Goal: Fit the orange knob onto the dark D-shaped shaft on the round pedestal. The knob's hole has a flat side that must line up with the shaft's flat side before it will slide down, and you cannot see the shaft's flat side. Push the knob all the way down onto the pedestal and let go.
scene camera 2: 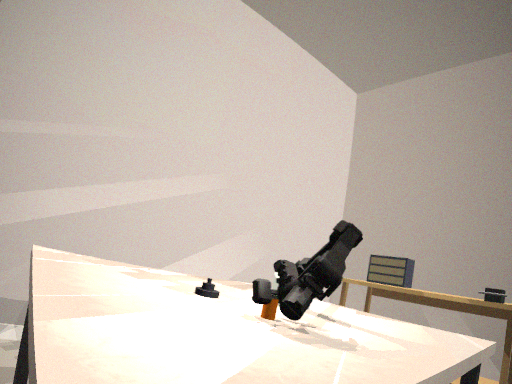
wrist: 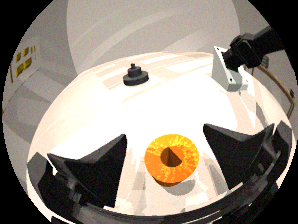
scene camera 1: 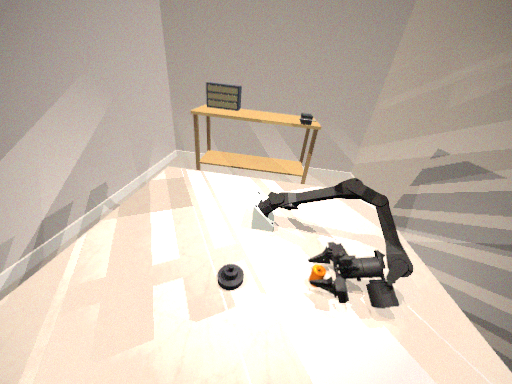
Labels:
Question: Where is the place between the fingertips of the gripper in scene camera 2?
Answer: At 264, 299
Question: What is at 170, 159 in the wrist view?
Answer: An orange knob.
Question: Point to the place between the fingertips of the gripper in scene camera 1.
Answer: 308, 270

